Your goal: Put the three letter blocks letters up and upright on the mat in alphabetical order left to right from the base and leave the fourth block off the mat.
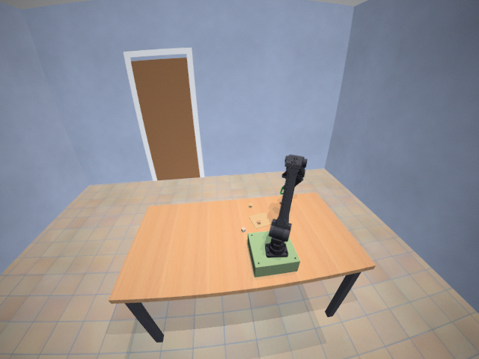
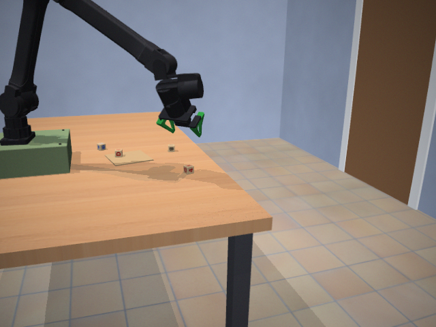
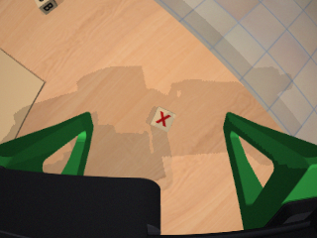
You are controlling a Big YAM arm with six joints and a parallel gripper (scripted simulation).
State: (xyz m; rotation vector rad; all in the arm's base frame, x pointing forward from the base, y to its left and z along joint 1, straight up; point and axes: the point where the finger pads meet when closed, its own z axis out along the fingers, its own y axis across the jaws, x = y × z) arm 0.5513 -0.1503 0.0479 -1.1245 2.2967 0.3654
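Right now the tan mat is 20 cm to the left of my hand, 19 cm behind it and 14 cm below it.
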